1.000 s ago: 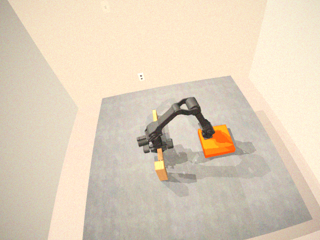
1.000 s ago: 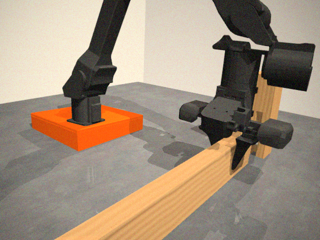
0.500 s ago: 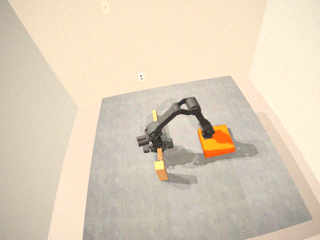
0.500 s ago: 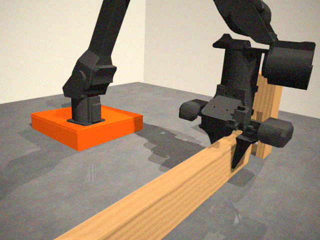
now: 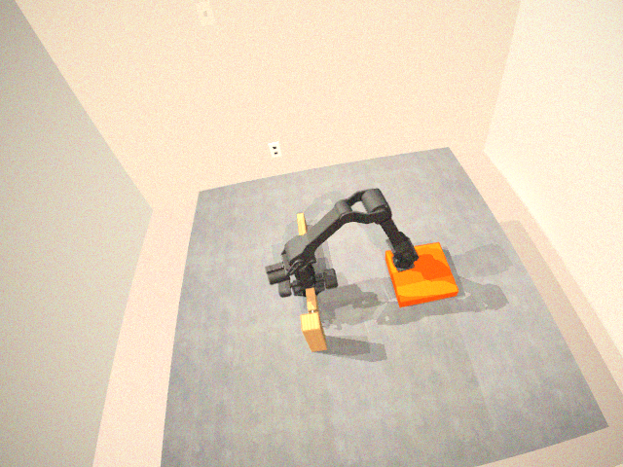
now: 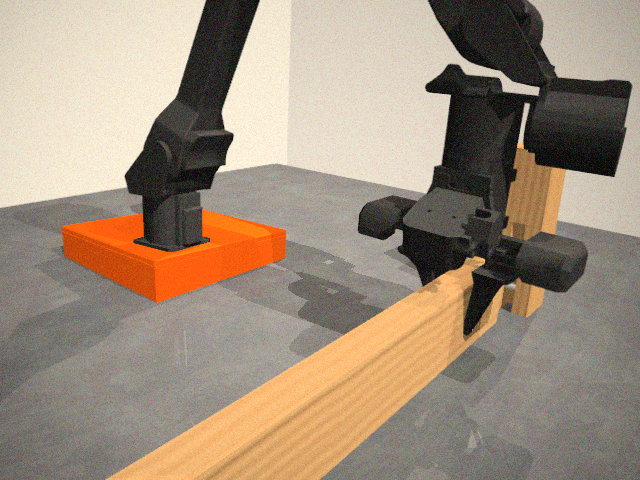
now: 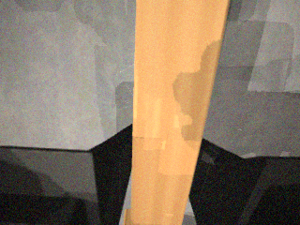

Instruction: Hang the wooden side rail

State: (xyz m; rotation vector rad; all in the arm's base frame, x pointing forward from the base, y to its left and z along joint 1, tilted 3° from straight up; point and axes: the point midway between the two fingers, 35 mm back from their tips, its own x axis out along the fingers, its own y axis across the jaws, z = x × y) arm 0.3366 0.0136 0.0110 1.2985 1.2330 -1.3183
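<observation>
The headboard post lies 16 cm to the left of my gripper tip, 5 cm above it and 2 cm ahead of it.
</observation>
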